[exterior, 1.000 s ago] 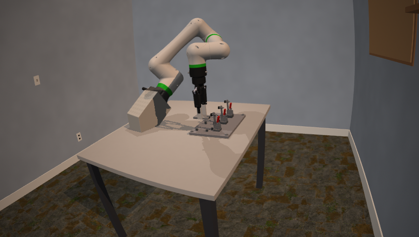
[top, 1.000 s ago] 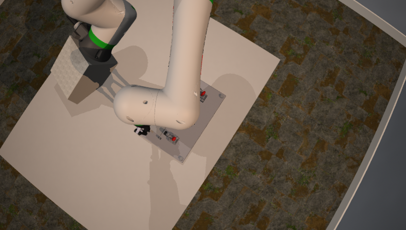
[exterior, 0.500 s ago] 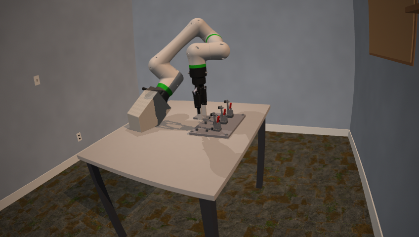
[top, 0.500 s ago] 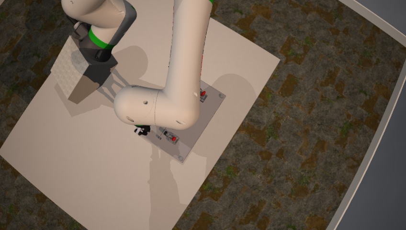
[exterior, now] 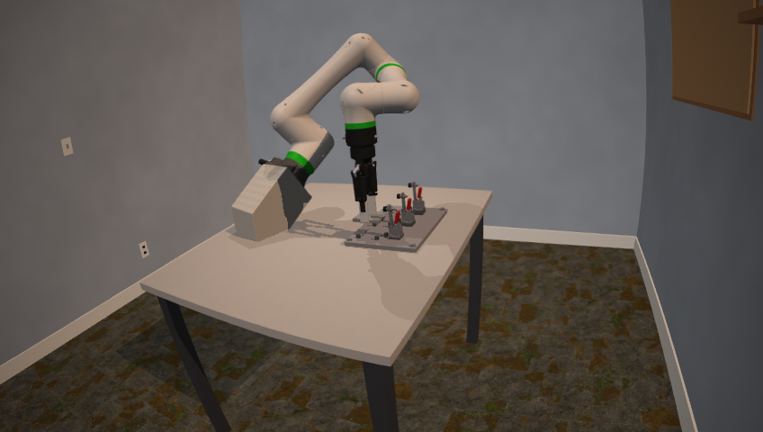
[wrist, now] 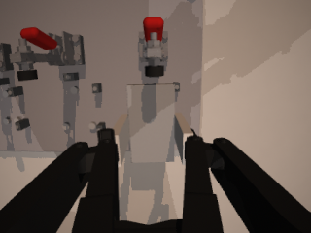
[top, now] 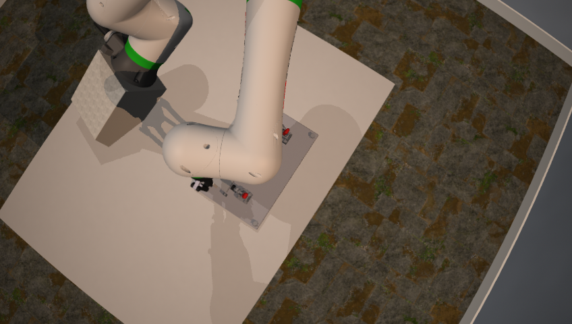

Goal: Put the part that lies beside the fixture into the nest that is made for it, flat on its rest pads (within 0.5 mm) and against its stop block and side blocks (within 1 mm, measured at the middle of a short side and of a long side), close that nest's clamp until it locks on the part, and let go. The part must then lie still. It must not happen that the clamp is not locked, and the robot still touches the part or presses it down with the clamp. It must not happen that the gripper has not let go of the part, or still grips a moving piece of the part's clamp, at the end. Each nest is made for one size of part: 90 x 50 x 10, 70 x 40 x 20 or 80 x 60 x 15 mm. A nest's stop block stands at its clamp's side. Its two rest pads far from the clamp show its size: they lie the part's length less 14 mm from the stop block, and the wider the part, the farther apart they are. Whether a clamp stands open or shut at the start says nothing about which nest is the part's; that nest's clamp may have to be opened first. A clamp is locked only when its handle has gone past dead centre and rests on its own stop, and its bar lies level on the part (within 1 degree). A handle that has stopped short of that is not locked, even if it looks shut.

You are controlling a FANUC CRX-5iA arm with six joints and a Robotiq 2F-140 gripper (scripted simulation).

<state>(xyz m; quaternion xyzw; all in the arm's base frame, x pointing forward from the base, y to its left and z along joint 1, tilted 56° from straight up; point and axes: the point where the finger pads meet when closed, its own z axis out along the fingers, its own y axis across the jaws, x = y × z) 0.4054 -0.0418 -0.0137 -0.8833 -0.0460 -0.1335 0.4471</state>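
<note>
Now: the grey fixture plate 120 mm to the left of my hand, 90 mm below it and 40 mm ahead of it. Round my hand: part (30 mm below).
</note>
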